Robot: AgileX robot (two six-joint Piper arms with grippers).
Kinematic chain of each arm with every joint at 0, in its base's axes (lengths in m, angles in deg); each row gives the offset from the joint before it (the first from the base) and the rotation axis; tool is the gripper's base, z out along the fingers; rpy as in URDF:
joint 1: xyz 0 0 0.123 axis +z
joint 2: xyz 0 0 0 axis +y
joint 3: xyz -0.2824 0 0.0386 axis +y
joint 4: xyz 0.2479 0 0.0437 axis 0.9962 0 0.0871
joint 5: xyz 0 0 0 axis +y
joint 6: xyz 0.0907 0 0.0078 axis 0.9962 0 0.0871
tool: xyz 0 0 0 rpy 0 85 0
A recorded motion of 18 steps. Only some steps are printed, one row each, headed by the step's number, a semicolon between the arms.
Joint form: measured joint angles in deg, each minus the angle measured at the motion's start. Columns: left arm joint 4, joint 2, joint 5, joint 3, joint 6, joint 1; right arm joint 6, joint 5, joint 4, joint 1, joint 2, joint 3.
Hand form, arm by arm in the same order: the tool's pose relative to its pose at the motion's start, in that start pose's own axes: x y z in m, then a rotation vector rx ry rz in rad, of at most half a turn. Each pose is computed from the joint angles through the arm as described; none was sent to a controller.
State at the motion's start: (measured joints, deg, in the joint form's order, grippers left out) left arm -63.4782 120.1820 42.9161 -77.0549 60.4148 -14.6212; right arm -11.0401 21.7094 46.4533 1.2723 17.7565 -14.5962
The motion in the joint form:
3: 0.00 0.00 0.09 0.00 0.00 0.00; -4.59 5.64 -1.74 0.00 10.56 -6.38
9: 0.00 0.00 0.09 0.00 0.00 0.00; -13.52 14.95 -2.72 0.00 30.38 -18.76
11: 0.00 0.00 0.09 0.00 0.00 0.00; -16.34 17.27 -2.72 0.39 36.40 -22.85
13: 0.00 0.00 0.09 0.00 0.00 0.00; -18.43 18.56 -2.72 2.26 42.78 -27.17
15: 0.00 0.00 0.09 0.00 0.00 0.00; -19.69 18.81 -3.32 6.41 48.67 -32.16
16: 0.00 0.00 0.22 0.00 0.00 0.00; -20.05 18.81 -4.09 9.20 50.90 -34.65
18: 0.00 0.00 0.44 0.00 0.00 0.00; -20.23 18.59 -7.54 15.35 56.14 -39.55
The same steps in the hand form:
3: 0.0001 -0.0001 0.0000 0.0014 0.0008 0.0000; -0.0161 0.0103 0.0194 0.0240 0.1593 -0.0859
9: 0.0001 -0.0001 0.0000 0.0014 0.0008 0.0000; -0.0442 0.0221 0.0698 0.0189 0.4307 -0.2034
11: 0.0001 -0.0001 0.0000 0.0014 0.0008 0.0000; -0.0518 0.0248 0.0888 0.0012 0.5019 -0.2379
13: 0.0001 -0.0001 0.0000 0.0014 0.0008 0.0000; -0.0564 0.0299 0.1116 -0.0289 0.5703 -0.2714
15: 0.0001 -0.0001 0.0000 0.0014 0.0008 0.0000; -0.0579 0.0439 0.1355 -0.0837 0.6247 -0.3283
16: 0.0002 -0.0003 0.0000 0.0033 0.0019 0.0000; -0.0571 0.0549 0.1449 -0.1206 0.6458 -0.3702
18: 0.0003 -0.0006 0.0000 0.0067 0.0038 0.0000; -0.0482 0.0765 0.1661 -0.1833 0.7048 -0.4775

